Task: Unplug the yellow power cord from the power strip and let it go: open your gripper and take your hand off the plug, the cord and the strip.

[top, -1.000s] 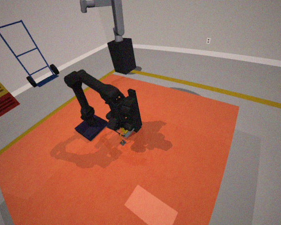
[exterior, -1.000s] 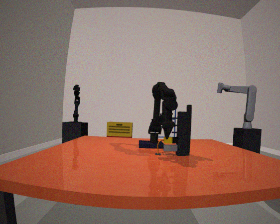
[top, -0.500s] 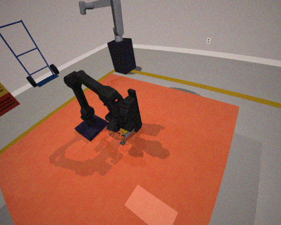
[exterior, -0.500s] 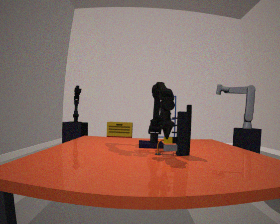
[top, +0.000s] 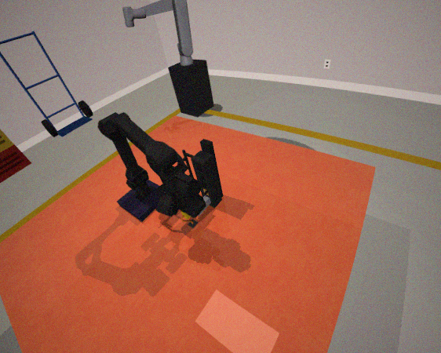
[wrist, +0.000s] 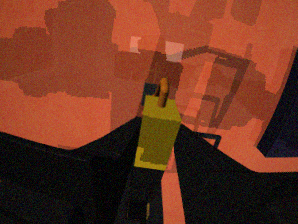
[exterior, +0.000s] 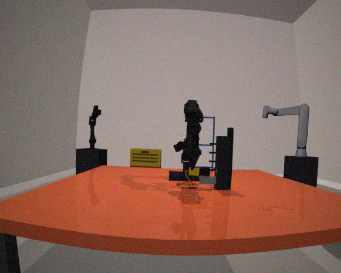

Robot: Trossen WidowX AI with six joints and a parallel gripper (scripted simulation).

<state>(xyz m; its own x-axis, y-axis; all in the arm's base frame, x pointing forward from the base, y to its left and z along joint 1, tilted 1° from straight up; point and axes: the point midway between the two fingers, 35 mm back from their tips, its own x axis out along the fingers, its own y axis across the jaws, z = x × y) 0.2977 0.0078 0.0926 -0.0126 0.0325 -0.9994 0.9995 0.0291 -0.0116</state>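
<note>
The yellow plug lies 3 cm to the left of my gripper tip. From my gripper tip the other things lie so: dark end piece 1 cm to the left, 9 cm below.
</note>
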